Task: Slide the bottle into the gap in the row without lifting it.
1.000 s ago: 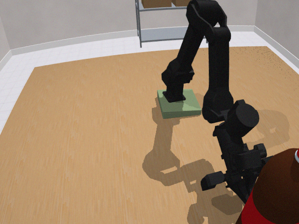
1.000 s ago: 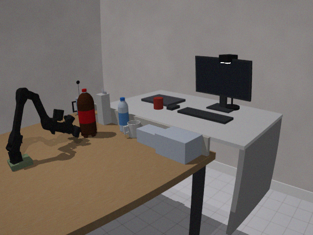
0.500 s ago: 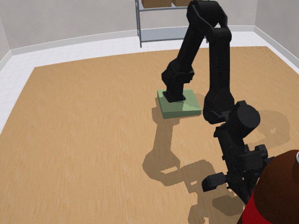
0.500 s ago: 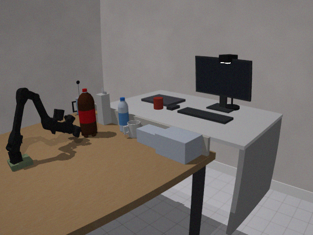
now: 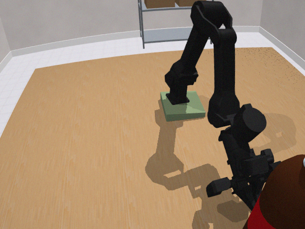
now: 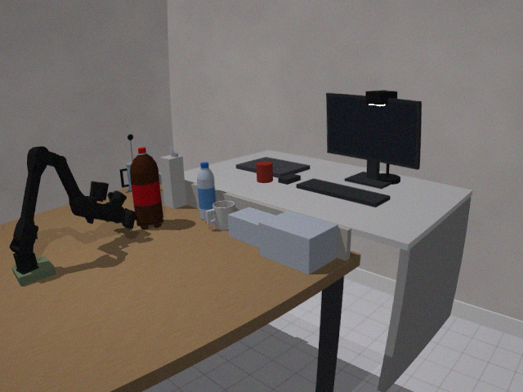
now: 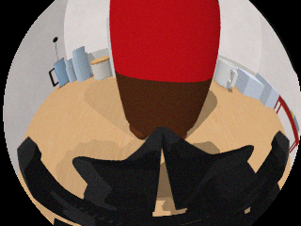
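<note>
My hand is 80 mm short of the cola bottle, 10 mm to the left of it and 90 mm below it. Round my hand: water bottle (260 mm ahead, 170 mm to the right, 50 mm above); then jar (350 mm ahead, 260 mm to the left, 10 mm above); then grey box (130 mm ahead, 630 mm to the right).
</note>
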